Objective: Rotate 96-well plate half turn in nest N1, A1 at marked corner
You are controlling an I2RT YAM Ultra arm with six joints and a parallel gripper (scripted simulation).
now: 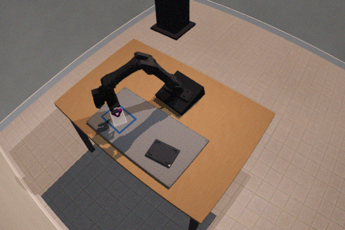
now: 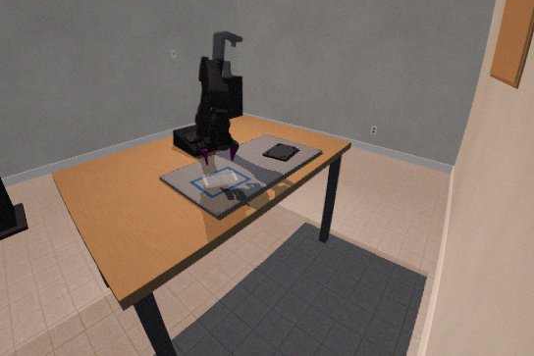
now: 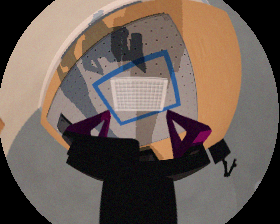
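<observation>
Right now my hand is 80 mm above the white 96-well plate. Also, from my hand: white A1 label: 60 mm ahead, 460 mm to the left, 70 mm below; then dark plate nest N1: 20 mm ahead, 380 mm to the left, 80 mm below.
</observation>
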